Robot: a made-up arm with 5 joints.
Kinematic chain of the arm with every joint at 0, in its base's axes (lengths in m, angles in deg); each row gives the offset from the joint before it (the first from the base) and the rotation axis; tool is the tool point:
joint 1: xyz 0 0 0.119 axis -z
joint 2: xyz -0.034 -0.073 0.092 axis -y
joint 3: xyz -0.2 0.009 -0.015 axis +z
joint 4: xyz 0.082 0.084 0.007 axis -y
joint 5: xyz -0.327 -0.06 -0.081 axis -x
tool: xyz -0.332 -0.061 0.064
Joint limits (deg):
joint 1: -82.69..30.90
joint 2: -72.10..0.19
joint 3: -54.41..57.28
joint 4: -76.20..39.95
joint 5: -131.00..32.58
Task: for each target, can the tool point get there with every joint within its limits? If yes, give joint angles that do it. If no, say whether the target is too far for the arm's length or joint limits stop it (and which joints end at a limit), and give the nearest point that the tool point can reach.
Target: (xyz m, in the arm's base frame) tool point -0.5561 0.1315 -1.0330
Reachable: no: too far | nearest point -0.5406 0.1278 -0.3514 | short by 0.682 m
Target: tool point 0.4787 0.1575 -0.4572
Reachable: no: joint limits stop it (at a limit: joint 1, joint 2, joint 3, joint 4) | nearest point 0.3332 -0.4187 -0.3146 | short by 0.611 m
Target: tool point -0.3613 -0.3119 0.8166
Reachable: yes | joints -9.50 -21.15 24.96 -41.66 19.66
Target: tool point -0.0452 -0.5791 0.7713
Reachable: yes | joints -67.02 -20.44 9.87 -43.95 -93.26
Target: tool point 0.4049 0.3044 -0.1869
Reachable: no: joint limits stop it (at a limit: joint 1, joint 2, joint 3, joint 4, joint 5) | nearest point -0.2421 0.3792 -0.3510 | short by 0.672 m
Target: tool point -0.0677 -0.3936 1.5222
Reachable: no: too far | nearest point -0.0444 -0.2581 0.9811 | short by 0.558 m
